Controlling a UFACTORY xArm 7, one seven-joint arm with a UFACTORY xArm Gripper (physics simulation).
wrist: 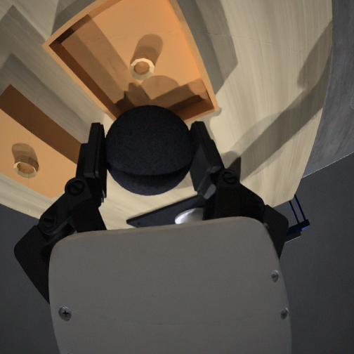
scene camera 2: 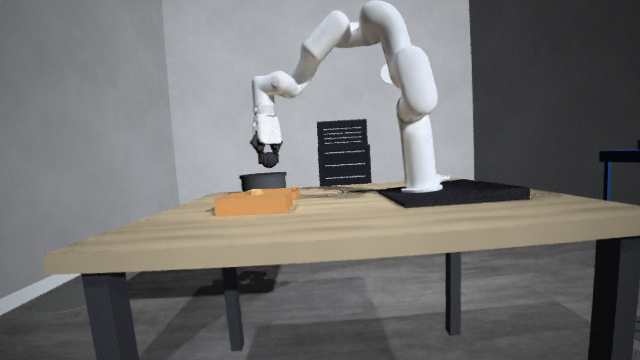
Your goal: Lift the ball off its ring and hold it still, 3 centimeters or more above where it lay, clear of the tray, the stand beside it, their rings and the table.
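Frame: origin at the arm's base, x back, y right, z up, level; millimetres.
Seen in the pictures: gripper, fingertip midpoint: [scene camera 2: 269,163]; arm's base at its link origin: [scene camera 2: 421,189].
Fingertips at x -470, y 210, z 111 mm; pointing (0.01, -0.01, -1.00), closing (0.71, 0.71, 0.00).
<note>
Offsets run from my fingertips to a thing's top centre. "spot": to the spot under its first point. Level surfaces: height alone.
The dark blue-black ball @(dx +1, dy -1, dz +41 mm) [scene camera 2: 270,161] [wrist: 149,145] is between the two fingers of my gripper [scene camera 2: 269,156] [wrist: 147,135], which is shut on it. The ball hangs in the air, well above the orange tray @(spot: dx +80, dy -82, dz -105 mm) [scene camera 2: 295,193] [wrist: 172,40], with a visible gap below it in the scene view. In the wrist view the tray's pale ring [wrist: 142,76] holds no ball. The orange stand [scene camera 2: 254,205] [wrist: 54,175] is beside the tray, with its own ring @(spot: dx -44, dy -231, dz -74 mm) [scene camera 2: 255,192] [wrist: 24,174] on top. The ball appears apart from both rings and from the table @(dz -127 mm) [scene camera 2: 375,235] [wrist: 270,65].
The arm's base stands on a black plate [scene camera 2: 480,194] at the right of the table. A dark grey bin [scene camera 2: 263,181] and a black slatted unit [scene camera 2: 344,152] are behind the table. A blue-edged frame [scene camera 2: 620,156] is at the far right of the scene view.
</note>
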